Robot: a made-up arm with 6 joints.
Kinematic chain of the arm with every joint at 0, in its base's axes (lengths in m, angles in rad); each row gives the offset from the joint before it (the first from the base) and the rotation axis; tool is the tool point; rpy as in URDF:
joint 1: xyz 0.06 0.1 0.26 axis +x
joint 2: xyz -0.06 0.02 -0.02 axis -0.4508 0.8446 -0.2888
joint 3: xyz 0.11 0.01 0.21 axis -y
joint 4: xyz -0.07 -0.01 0 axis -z
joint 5: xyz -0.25 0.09 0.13 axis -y
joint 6: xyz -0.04 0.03 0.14 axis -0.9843 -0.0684 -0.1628
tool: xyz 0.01 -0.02 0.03 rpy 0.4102 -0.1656 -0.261
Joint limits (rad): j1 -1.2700..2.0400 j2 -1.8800..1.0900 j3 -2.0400..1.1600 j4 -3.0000..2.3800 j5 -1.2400..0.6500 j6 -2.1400..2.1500
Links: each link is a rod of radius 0.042 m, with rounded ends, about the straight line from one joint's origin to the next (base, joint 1, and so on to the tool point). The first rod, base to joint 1, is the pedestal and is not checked.
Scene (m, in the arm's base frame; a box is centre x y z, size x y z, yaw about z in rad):
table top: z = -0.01
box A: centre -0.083 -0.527 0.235 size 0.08 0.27 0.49 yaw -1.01
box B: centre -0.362 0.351 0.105 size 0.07 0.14 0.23 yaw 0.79
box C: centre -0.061 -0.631 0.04 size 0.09 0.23 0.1 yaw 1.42
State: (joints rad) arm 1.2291 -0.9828 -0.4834 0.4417 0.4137 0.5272
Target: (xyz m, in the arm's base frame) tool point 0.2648 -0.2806 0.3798
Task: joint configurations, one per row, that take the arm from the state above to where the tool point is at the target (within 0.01 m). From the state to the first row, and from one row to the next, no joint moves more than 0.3 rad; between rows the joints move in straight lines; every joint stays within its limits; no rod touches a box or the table.
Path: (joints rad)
1: 1.1667 -0.6891 -0.5975 0.4862 0.2242 0.5450
2: 1.1043 -0.3954 -0.7116 0.5306 0.0346 0.5627
3: 1.0420 -0.1017 -0.8256 0.5751 -0.1549 0.5805
4: 0.9796 0.1920 -0.9397 0.6196 -0.3444 0.5983
5: 0.9172 0.4857 -1.0538 0.6641 -0.5339 0.6160
6: 0.8548 0.7794 -1.1679 0.7085 -0.7235 0.6338
7: 1.0703 0.4860 -1.2294 0.8704 -0.7355 0.6210
8: 1.2858 0.1926 -1.2909 1.0323 -0.7475 0.6082
9: 1.5013 -0.1008 -1.3524 1.1942 -0.7596 0.5954
10: 1.7168 -0.3942 -1.4139 1.3560 -0.7716 0.5826

